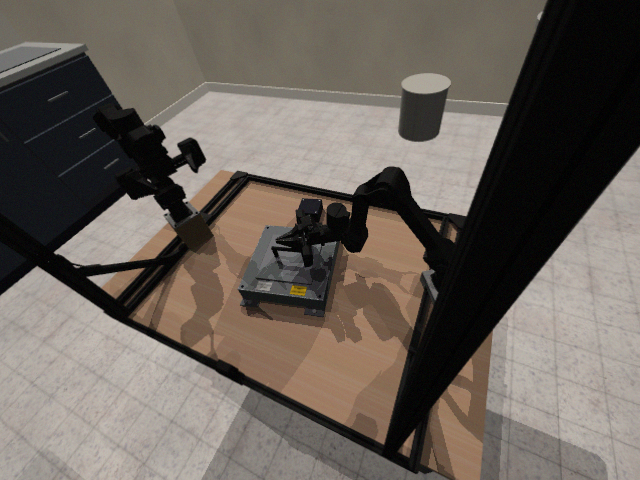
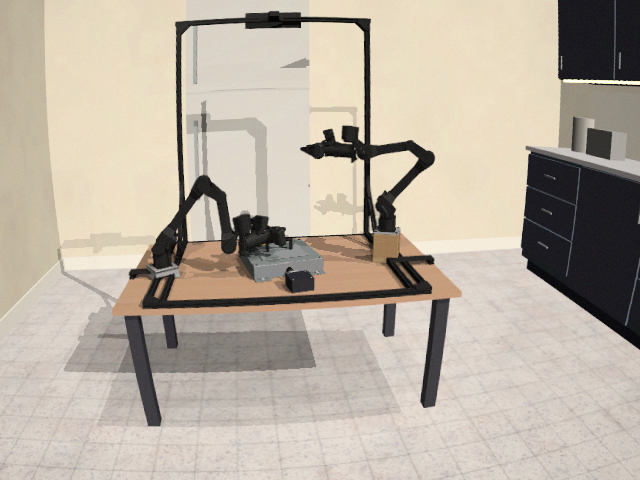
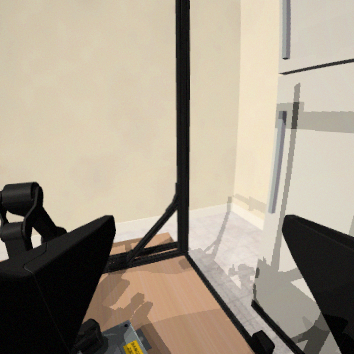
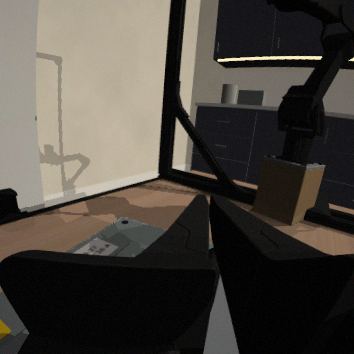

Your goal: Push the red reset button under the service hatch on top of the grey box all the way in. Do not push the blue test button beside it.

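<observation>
The grey box [image 1: 279, 299] [image 2: 268, 270] [image 3: 116, 334] [image 4: 142, 233] stands near the table's middle. Its hatch [image 1: 268, 271] appears to lie flat on top, with a black handle [image 1: 277, 255] [image 2: 290, 244] partly covered by my right gripper. My right gripper [image 1: 277, 240] [image 2: 285, 236] [image 4: 206, 203] is shut, level with the top of the handle and very close to it; no held thing shows between its fingers. Whether it touches the handle is hidden. My left gripper [image 1: 164, 183] [image 2: 302, 149] [image 3: 199, 223] is open and empty, high above the table. The red and blue buttons do not show.
A small black box [image 1: 311, 205] [image 2: 299, 282] stands beside the grey box. A black frame [image 2: 179, 129] [image 3: 183, 125] rises from the table [image 1: 289, 351] [image 2: 336, 297]. The left arm's wooden base block [image 1: 195, 232] [image 2: 386, 246] [image 4: 285, 190] stands at the table's side.
</observation>
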